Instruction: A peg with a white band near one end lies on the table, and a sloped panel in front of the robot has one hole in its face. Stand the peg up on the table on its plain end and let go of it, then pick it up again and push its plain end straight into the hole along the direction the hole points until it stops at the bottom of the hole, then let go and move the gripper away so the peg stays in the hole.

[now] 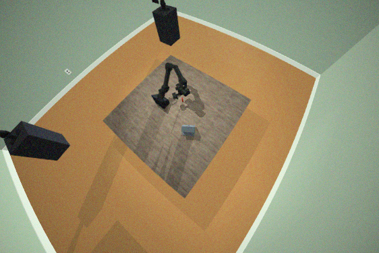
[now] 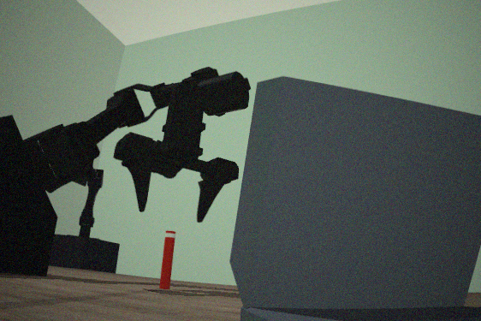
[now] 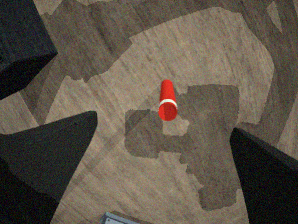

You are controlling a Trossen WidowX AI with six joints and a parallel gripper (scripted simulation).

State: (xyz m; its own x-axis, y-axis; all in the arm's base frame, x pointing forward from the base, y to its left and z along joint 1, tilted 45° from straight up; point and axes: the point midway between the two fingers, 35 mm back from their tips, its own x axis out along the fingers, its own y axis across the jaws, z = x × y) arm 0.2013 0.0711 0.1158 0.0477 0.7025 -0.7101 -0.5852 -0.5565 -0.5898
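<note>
Right now the red peg is 4 cm below my gripper tip. From my gripper tip the other things lie so: sloped grey panel 27 cm ahead, 25 cm to the right, 3 cm below.
</note>
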